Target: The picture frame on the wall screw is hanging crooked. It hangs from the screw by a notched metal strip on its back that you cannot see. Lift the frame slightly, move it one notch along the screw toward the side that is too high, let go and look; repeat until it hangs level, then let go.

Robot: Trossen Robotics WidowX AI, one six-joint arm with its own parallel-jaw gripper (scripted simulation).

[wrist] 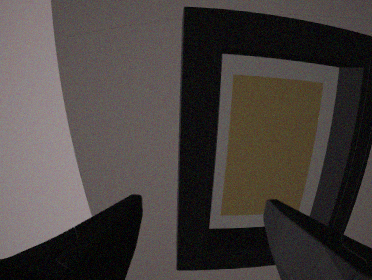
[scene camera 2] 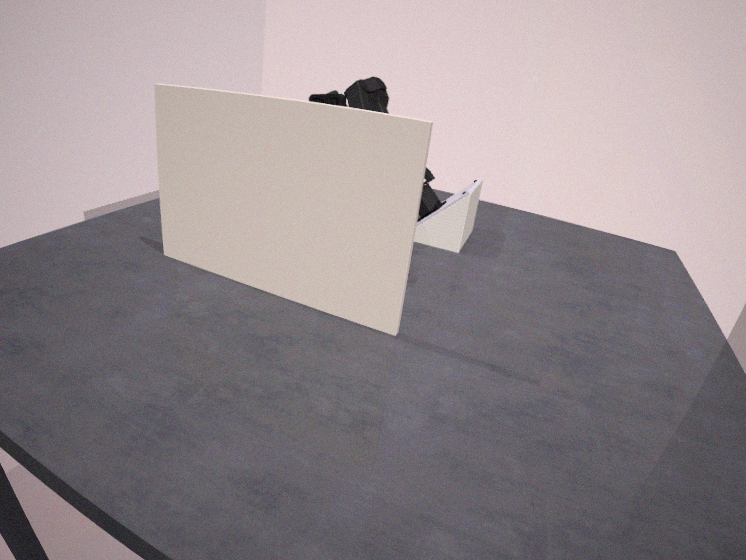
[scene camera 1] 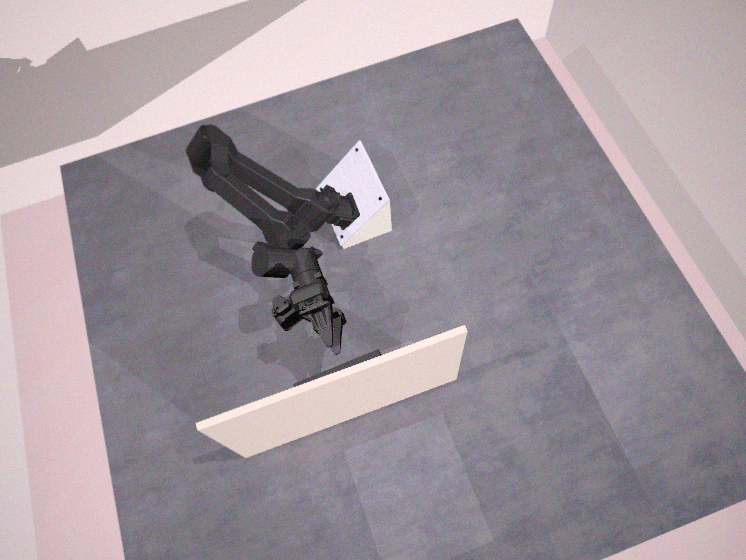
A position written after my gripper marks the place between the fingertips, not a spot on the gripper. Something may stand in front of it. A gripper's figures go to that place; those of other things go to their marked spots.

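Gripper, mine (wrist: 204, 207), 10 cm from the lens. Wall panel (wrist: 120, 75), 16 cm from the lens. Picture frame (wrist: 268, 105), 15 cm from the lens.
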